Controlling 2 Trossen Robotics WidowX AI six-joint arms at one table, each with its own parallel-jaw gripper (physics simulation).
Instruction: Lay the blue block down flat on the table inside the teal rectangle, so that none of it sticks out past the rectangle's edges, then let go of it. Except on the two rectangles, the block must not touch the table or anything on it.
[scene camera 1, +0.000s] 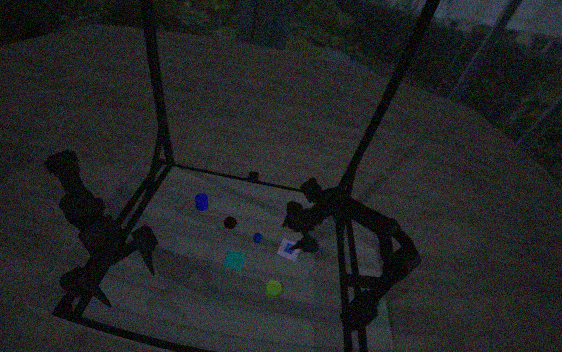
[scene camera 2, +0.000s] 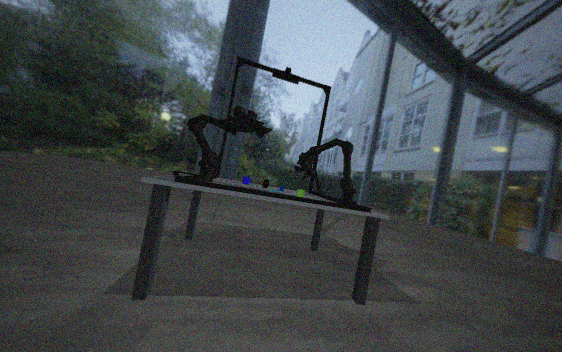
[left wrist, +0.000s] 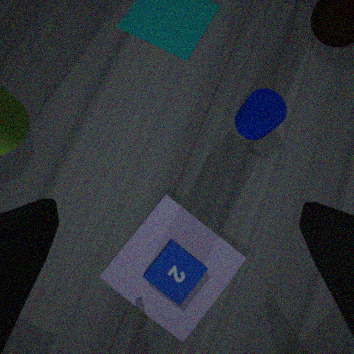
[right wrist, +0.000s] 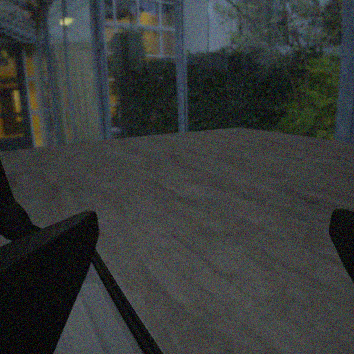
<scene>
The left gripper (scene camera 1: 285, 238) is open, with nothing in its grasp. The right gripper (scene camera 1: 132, 290) is open, holding nothing. Further things: a teal rectangle (left wrist: 178, 34).
The left gripper also shows in the left wrist view (left wrist: 181, 212). The right gripper is seen too in the right wrist view (right wrist: 214, 222).
</scene>
